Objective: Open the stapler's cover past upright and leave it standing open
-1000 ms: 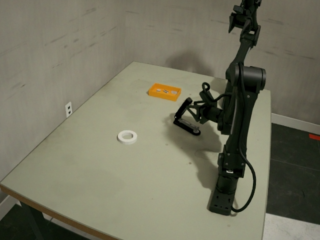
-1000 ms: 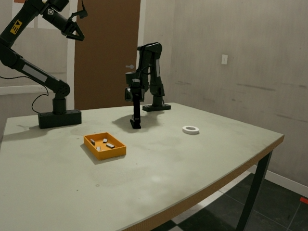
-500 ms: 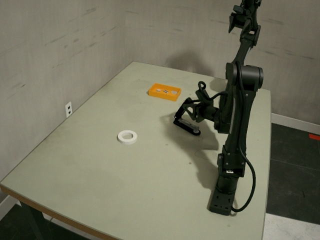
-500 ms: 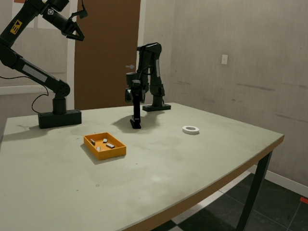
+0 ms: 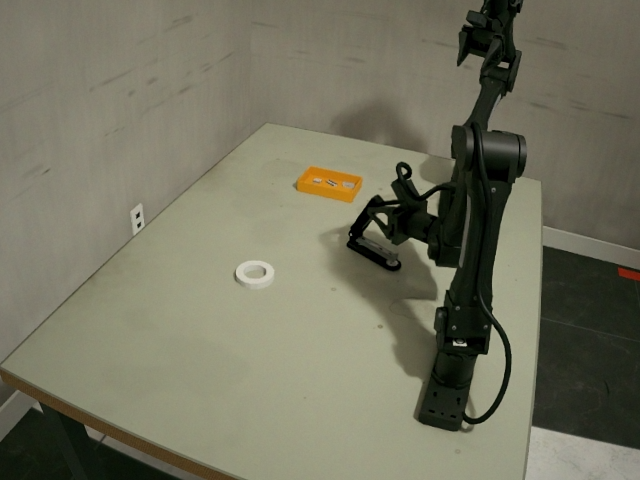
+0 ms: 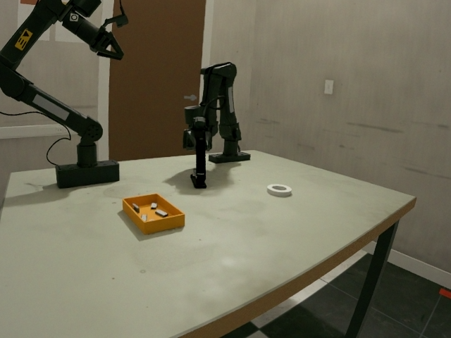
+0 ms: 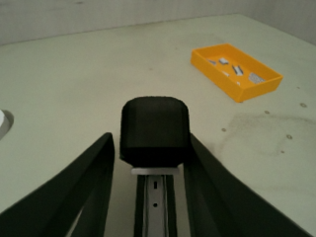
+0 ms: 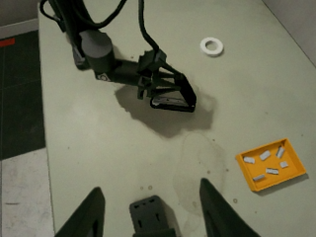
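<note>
Right now my left hand is 10 mm short of the stapler, 10 mm to the left of it and 70 mm above it. From my left hand the other things lie so: stapler cover: 20 mm ahead, 20 mm to the right, 30 mm below; then orange tray: 150 mm ahead, 270 mm to the right, 110 mm below; then white tape ring: 210 mm ahead, 140 mm to the left, 110 mm below.
</note>
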